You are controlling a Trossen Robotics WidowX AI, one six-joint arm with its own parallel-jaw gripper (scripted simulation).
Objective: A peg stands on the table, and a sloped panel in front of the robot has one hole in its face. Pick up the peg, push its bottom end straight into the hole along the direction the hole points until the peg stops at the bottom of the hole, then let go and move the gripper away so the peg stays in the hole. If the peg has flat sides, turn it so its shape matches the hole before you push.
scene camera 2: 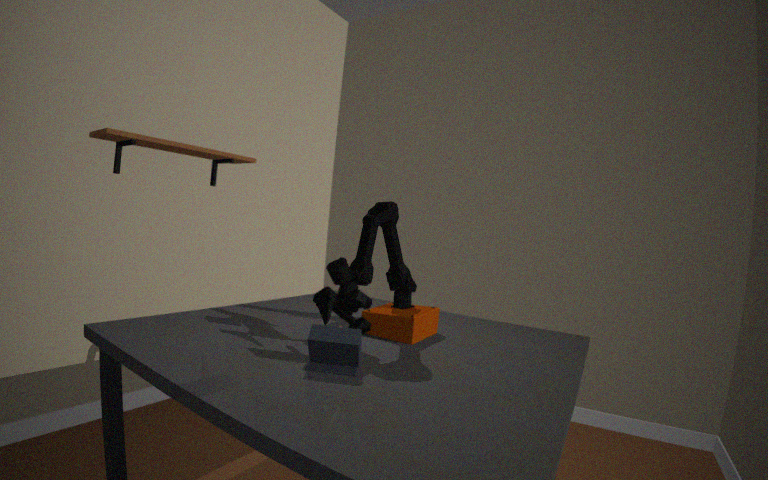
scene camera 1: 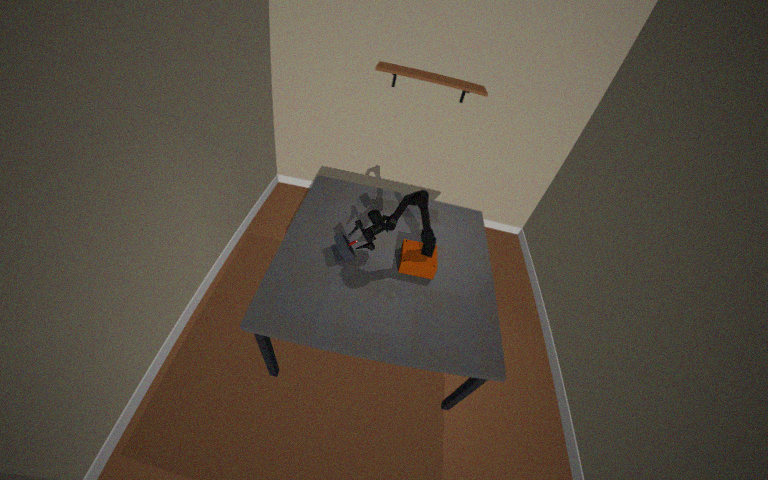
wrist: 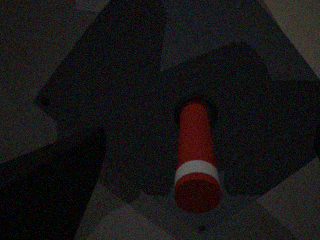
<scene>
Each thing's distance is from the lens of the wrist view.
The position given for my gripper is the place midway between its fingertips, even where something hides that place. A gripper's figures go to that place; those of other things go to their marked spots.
my gripper (wrist: 210, 136): 0.10 m
sloped panel (wrist: 127, 72): 0.12 m
</scene>
